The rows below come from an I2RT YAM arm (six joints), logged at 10 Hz.
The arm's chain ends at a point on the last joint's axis. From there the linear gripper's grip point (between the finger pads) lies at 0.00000 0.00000 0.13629 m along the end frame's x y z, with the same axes.
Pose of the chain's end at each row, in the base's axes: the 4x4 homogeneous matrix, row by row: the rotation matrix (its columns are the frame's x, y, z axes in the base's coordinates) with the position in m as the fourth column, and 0 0 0 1 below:
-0.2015, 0.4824, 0.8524, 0.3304; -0.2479, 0.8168, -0.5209, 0.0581; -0.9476, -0.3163, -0.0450, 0.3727; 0, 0, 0, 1
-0.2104, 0.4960, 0.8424, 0.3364; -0.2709, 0.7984, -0.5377, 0.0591; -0.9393, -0.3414, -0.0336, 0.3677; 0, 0, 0, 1
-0.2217, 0.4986, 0.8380, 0.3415; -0.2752, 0.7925, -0.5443, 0.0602; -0.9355, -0.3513, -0.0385, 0.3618; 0, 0, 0, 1
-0.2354, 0.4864, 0.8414, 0.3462; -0.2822, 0.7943, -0.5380, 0.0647; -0.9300, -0.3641, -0.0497, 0.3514; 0, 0, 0, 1
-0.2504, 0.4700, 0.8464, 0.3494; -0.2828, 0.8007, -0.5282, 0.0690; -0.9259, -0.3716, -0.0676, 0.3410; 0, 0, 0, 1
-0.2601, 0.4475, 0.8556, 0.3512; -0.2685, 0.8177, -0.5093, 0.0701; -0.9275, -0.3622, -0.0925, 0.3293; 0, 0, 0, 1
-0.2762, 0.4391, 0.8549, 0.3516; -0.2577, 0.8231, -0.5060, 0.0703; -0.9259, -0.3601, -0.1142, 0.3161; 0, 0, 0, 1
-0.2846, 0.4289, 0.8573, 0.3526; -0.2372, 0.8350, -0.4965, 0.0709; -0.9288, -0.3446, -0.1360, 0.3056; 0, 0, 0, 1
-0.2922, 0.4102, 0.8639, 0.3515; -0.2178, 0.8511, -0.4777, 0.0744; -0.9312, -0.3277, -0.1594, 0.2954; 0, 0, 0, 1
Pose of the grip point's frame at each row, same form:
-0.2015, 0.4824, 0.8524, 0.4466; -0.2479, 0.8168, -0.5209, -0.0129; -0.9476, -0.3163, -0.0450, 0.3666; 0, 0, 0, 1
-0.2104, 0.4960, 0.8424, 0.4512; -0.2709, 0.7984, -0.5377, -0.0142; -0.9393, -0.3414, -0.0336, 0.3631; 0, 0, 0, 1
-0.2217, 0.4986, 0.8380, 0.4557; -0.2752, 0.7925, -0.5443, -0.0140; -0.9355, -0.3513, -0.0385, 0.3566; 0, 0, 0, 1
-0.2354, 0.4864, 0.8414, 0.4609; -0.2822, 0.7943, -0.5380, -0.0086; -0.9300, -0.3641, -0.0497, 0.3446; 0, 0, 0, 1
-0.2504, 0.4700, 0.8464, 0.4648; -0.2828, 0.8007, -0.5282, -0.0030; -0.9259, -0.3716, -0.0676, 0.3318; 0, 0, 0, 1
-0.2601, 0.4475, 0.8556, 0.4678; -0.2685, 0.8177, -0.5093, 0.0007; -0.9275, -0.3622, -0.0925, 0.3167; 0, 0, 0, 1
-0.2762, 0.4391, 0.8549, 0.4681; -0.2577, 0.8231, -0.5060, 0.0013; -0.9259, -0.3601, -0.1142, 0.3005; 0, 0, 0, 1
-0.2846, 0.4289, 0.8573, 0.4694; -0.2372, 0.8350, -0.4965, 0.0032; -0.9288, -0.3446, -0.1360, 0.2871; 0, 0, 0, 1
-0.2922, 0.4102, 0.8639, 0.4692; -0.2178, 0.8511, -0.4777, 0.0093; -0.9312, -0.3277, -0.1594, 0.2737; 0, 0, 0, 1

